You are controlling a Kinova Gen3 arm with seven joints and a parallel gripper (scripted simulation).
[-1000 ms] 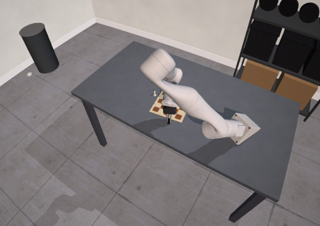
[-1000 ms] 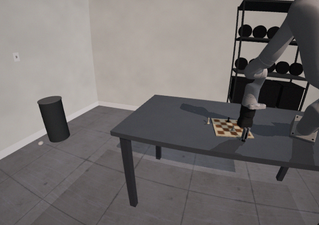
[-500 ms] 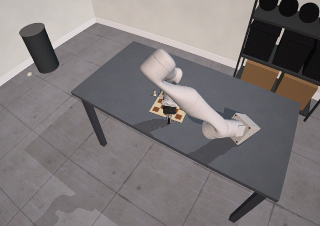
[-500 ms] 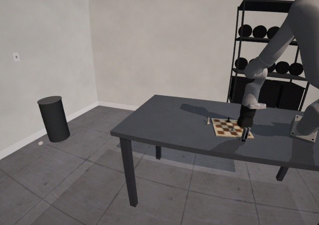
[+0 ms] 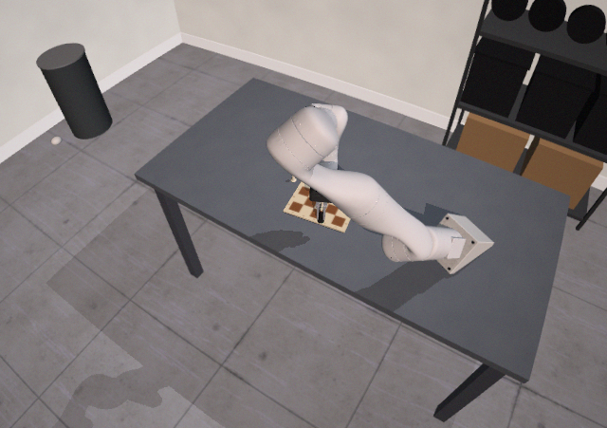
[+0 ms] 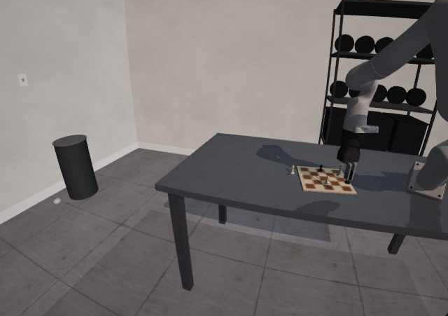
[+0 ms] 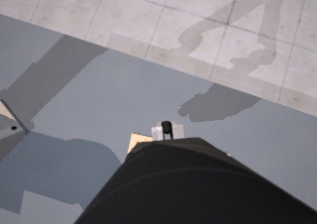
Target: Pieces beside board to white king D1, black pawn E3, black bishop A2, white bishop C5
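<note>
Now: hand 12 cm to the left of the chessboard, 10 cm above it and 8 cm short of it. Round my hand: white king 19 cm to the right, 7 cm below, 2 cm ahead; then black pawn 19 cm to the right, 11 cm ahead, 8 cm below; then black bishop 1 cm below.
</note>
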